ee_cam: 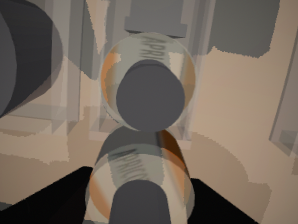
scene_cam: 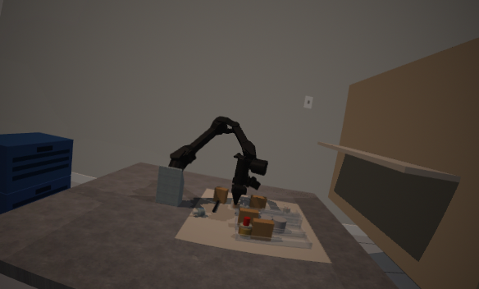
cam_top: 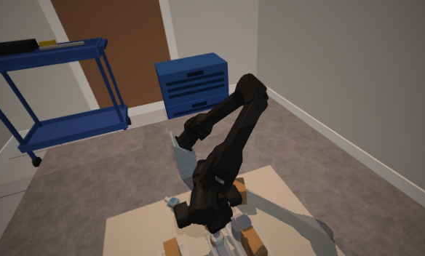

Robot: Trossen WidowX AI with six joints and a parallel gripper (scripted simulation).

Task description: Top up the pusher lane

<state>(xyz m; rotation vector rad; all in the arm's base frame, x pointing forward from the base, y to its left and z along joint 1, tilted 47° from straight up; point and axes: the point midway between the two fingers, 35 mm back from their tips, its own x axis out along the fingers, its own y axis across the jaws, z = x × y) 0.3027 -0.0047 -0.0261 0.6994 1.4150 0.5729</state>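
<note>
Right now my gripper tip is 9 cm short of the beige mat, 2 cm to the left of it and 5 cm above it. Also, from my gripper tip: black strip 8 cm behind, 5 cm to the left, 5 cm below; brown block 7 cm behind, 14 cm to the left, 2 cm below; grey pusher plate 15 cm ahead, 3 cm to the right.
</note>
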